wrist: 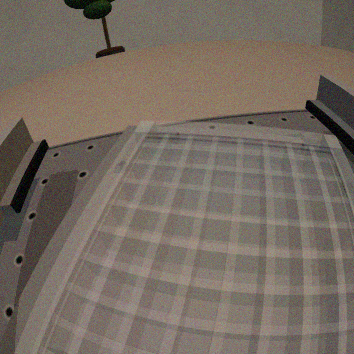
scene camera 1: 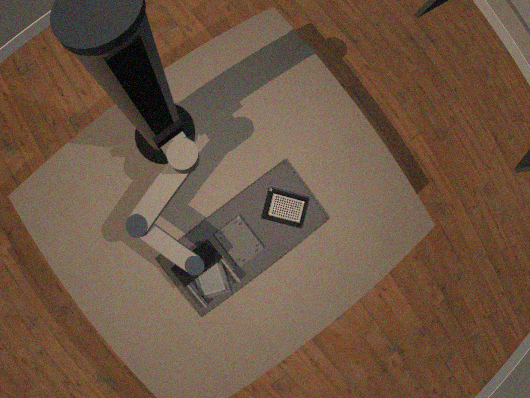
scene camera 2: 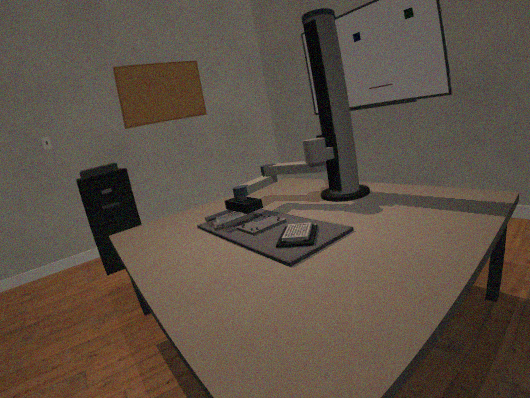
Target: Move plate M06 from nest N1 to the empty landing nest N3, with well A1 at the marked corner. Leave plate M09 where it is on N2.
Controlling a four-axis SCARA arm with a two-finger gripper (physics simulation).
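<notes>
A pale gridded plate (scene camera 1: 212, 281) (wrist: 215, 225), apparently M06, sits at the lower-left end of the board, turned slightly against the fingers. My gripper (scene camera 1: 214, 283) (wrist: 179, 99) is open above it, one finger on each side; in the wrist view the left pad stands wide of the plate and the right pad is nearer its edge. Nothing is between the fingers. The middle nest (scene camera 1: 242, 240) (scene camera 2: 262, 224) is an empty grey plate with small posts. A white plate (scene camera 1: 287, 208) (scene camera 2: 297, 230), apparently M09, sits in a black nest (scene camera 1: 265, 214) (scene camera 2: 295, 244). Labels and well A1 are unreadable.
The nests stand on a dark grey board (scene camera 1: 317, 215) (scene camera 2: 335, 231) on the beige table (scene camera 1: 350, 250) (scene camera 2: 300, 310). The arm's column (scene camera 1: 142, 85) (scene camera 2: 340, 110) rises behind it. A dark cabinet (scene camera 2: 110, 215) stands beyond the table.
</notes>
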